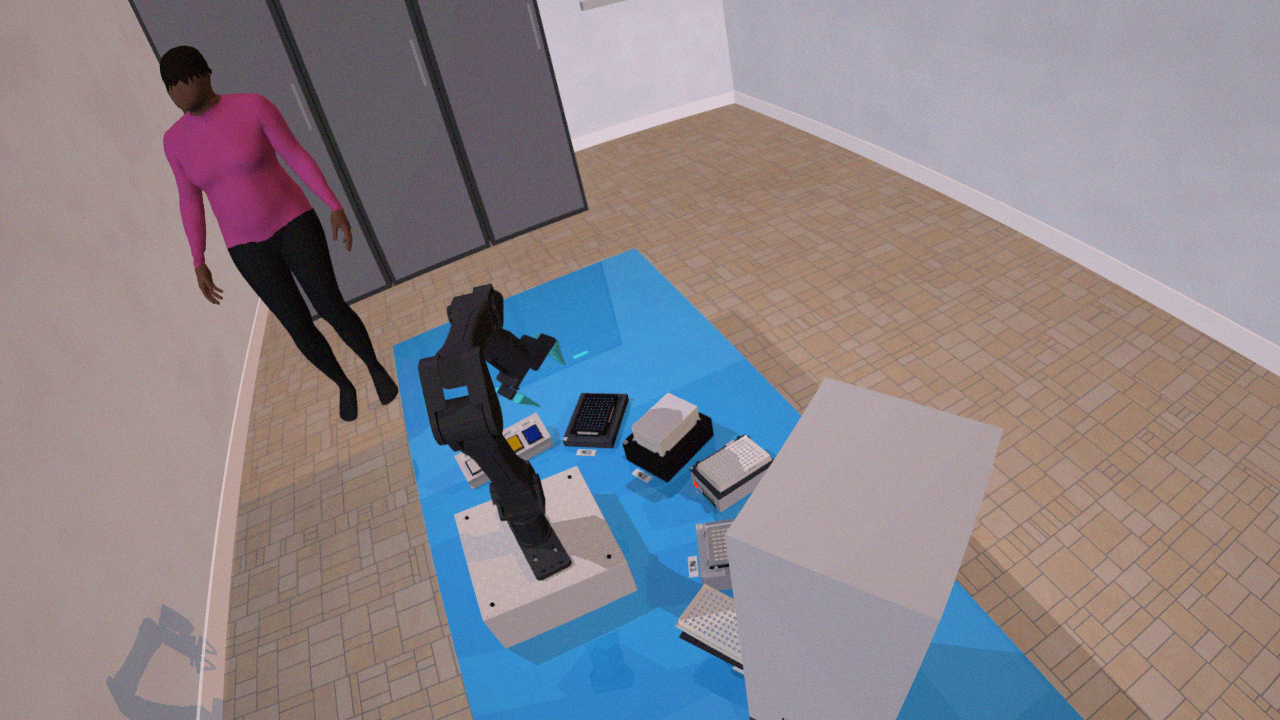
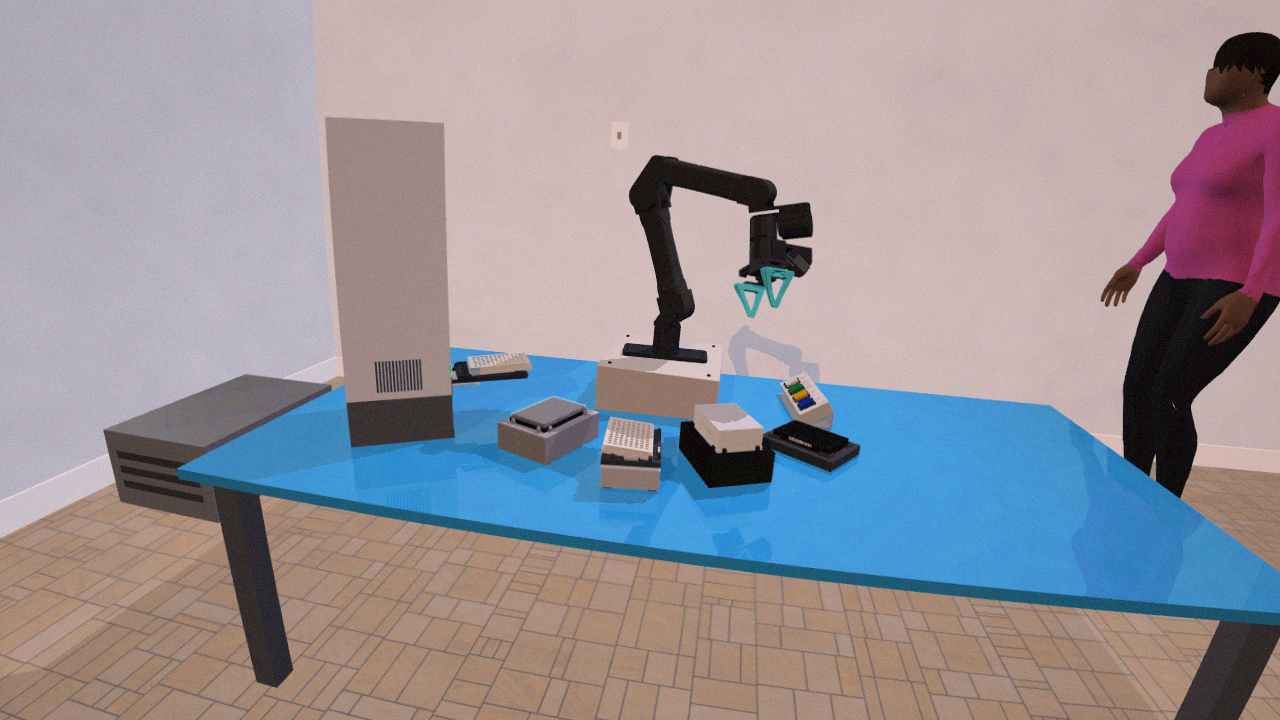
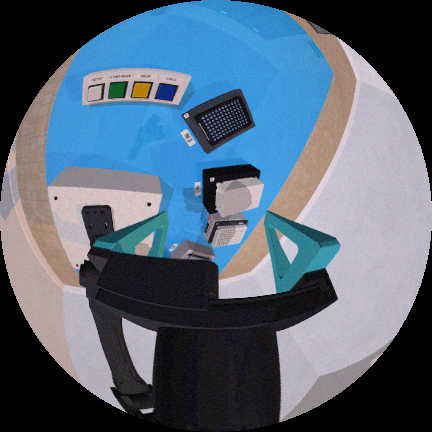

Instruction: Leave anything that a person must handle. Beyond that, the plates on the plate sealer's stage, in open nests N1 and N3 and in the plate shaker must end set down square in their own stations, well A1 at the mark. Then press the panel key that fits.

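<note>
My gripper (image 1: 549, 383) (image 2: 762, 311) (image 3: 215, 216) is open and empty, high above the table. A black plate (image 1: 597, 414) (image 2: 810, 438) (image 3: 225, 120) lies in the dark nest labelled N3. A pale plate (image 1: 732, 462) (image 2: 631, 434) (image 3: 227, 234) is on a light box with a red light, apparently the shaker. A grey nest (image 2: 546, 438) (image 3: 192, 247), likely N1, holds a plate (image 1: 718, 543) (image 2: 547, 413). A pale plate (image 1: 711, 617) (image 2: 496, 362) looks askew on a dark stage, apparently the sealer's. The key panel (image 2: 810, 407) (image 3: 135, 75) has white, green, yellow and blue keys. Exact seating and A1 corners are unclear.
A black block (image 1: 657, 456) (image 2: 729, 470) (image 3: 210, 175) bears a tall white piece (image 1: 666, 420) (image 2: 727, 425) (image 3: 240, 195), beside N3. A tall tower (image 1: 859, 501) (image 2: 389, 268) partly hides the stations. A person (image 1: 241, 179) (image 2: 1226, 205) stands near the table's panel end.
</note>
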